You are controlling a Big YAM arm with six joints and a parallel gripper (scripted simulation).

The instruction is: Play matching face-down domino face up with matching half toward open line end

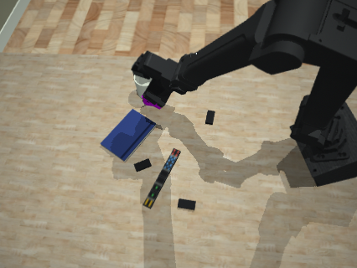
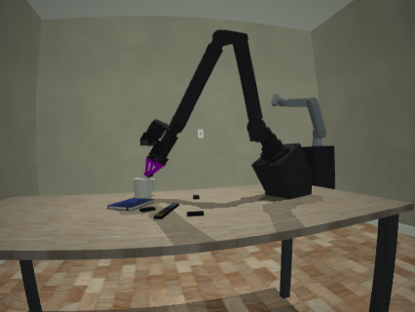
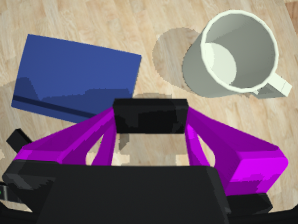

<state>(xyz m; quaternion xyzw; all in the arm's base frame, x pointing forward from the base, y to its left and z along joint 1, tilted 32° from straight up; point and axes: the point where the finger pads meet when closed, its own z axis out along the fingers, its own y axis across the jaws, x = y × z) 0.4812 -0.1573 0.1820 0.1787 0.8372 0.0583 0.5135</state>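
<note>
My hand is 11 cm to the left of the white mug, 8 cm above it and 4 cm short of it. Round my hand: black domino: right at my hand; then blue book: 11 cm below, 9 cm to the left, 7 cm ahead.
</note>
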